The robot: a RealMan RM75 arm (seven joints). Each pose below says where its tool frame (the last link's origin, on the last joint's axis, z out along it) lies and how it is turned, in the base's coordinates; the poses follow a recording.
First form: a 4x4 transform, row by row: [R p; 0 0 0 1], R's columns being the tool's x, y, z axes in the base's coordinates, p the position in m. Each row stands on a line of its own.
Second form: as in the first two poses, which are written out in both.
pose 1, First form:
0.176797, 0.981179, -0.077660, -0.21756
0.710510, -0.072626, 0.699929, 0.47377
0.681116, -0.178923, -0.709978, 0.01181
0, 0, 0, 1
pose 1, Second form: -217.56, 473.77, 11.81, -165.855, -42.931, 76.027
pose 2, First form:
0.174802, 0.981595, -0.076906, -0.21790
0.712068, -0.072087, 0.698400, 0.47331
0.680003, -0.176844, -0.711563, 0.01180
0, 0, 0, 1
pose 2, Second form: -217.90, 473.31, 11.80, -166.043, -42.844, 76.207
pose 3, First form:
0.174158, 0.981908, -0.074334, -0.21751
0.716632, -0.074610, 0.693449, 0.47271
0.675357, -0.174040, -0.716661, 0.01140
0, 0, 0, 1
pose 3, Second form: -217.51, 472.71, 11.40, -166.350, -42.482, 76.341
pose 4, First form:
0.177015, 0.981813, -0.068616, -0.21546
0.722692, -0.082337, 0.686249, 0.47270
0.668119, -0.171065, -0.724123, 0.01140
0, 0, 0, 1
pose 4, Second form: -215.46, 472.70, 11.40, -166.708, -41.922, 76.237
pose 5, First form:
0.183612, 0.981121, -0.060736, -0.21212
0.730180, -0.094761, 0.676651, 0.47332
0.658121, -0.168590, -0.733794, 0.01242
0, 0, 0, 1
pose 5, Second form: -212.12, 473.32, 12.42, -167.061, -41.157, 75.885
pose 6, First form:
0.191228, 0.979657, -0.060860, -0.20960
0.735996, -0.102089, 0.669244, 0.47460
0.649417, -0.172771, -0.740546, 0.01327
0, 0, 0, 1
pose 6, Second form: -209.60, 474.60, 13.27, -166.868, -40.498, 75.435
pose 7, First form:
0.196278, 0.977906, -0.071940, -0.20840
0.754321, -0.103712, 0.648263, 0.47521
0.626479, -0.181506, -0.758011, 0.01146
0, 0, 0, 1
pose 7, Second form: -208.40, 475.21, 11.46, -166.534, -38.791, 75.415
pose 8, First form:
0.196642, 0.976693, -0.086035, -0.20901
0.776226, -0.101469, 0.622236, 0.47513
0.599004, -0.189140, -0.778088, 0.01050
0, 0, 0, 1
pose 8, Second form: -209.01, 475.13, 10.50, -166.337, -36.799, 75.784
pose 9, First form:
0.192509, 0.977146, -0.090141, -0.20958
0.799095, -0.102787, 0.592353, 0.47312
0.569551, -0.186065, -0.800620, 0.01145
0, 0, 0, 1
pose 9, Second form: -209.58, 473.12, 11.45, -166.917, -34.719, 76.455
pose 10, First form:
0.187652, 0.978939, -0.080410, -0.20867
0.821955, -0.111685, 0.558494, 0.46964
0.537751, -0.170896, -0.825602, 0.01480
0, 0, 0, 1
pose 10, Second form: -208.67, 469.64, 14.80, -168.305, -32.531, 77.140
